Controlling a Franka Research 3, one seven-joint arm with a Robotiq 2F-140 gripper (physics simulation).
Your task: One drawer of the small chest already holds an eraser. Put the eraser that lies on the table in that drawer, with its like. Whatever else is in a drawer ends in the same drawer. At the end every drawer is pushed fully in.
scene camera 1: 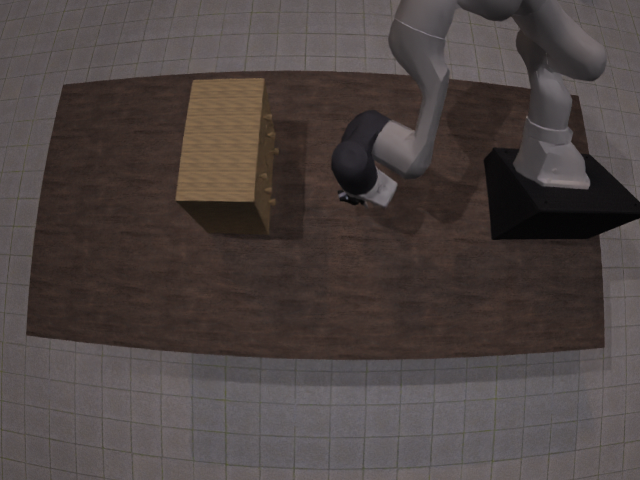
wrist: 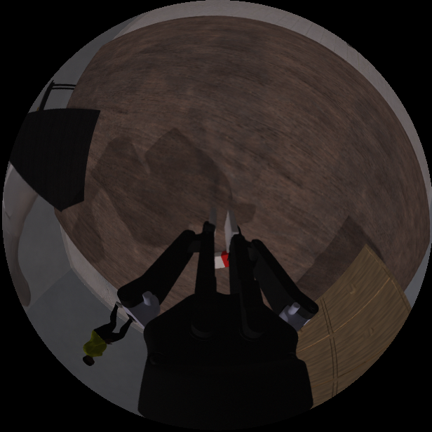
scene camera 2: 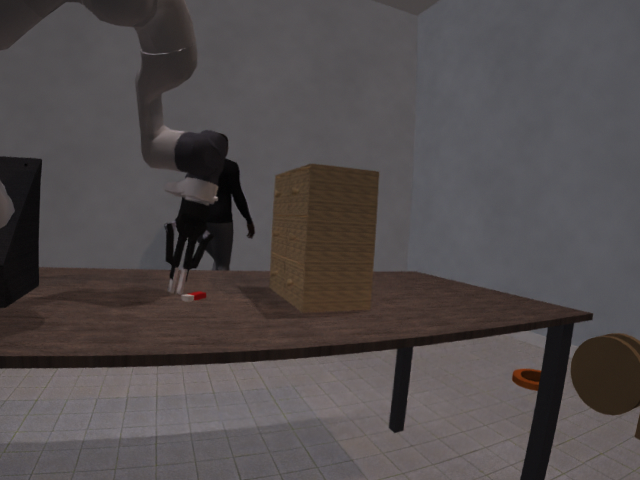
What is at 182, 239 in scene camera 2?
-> My gripper.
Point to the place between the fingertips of my gripper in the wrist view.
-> At 220, 217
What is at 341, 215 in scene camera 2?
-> A wooden chest.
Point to a wooden chest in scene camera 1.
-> At 216, 183
